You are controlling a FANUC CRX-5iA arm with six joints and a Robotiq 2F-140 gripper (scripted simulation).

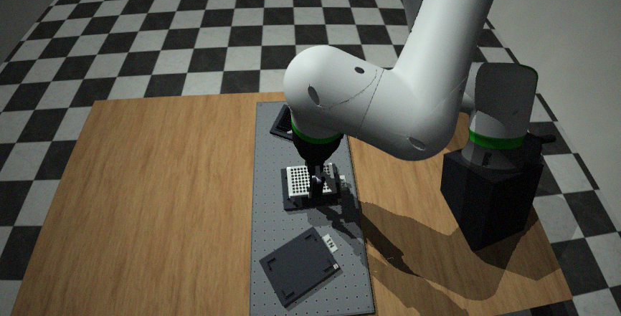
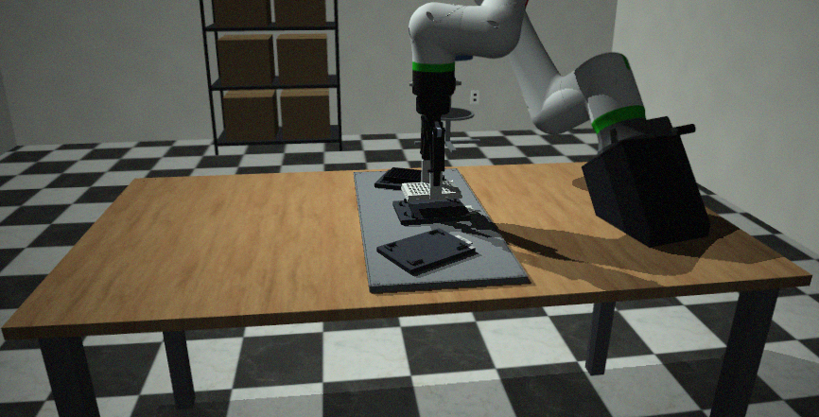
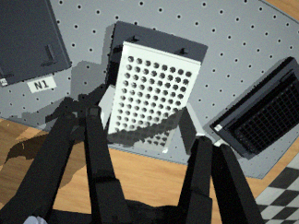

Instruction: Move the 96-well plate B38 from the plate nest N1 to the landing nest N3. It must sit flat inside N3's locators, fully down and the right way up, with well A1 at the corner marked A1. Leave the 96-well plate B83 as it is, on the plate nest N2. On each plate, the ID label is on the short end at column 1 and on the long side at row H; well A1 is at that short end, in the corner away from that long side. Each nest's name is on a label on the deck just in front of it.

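The landing nest N3 is 7 cm below my hand. Round my hand: white 96-well plate B38: 2 cm below; black plate B83: 2 cm ahead, 21 cm to the right, 6 cm below; N1 label: 4 cm behind, 16 cm to the left, 8 cm below.
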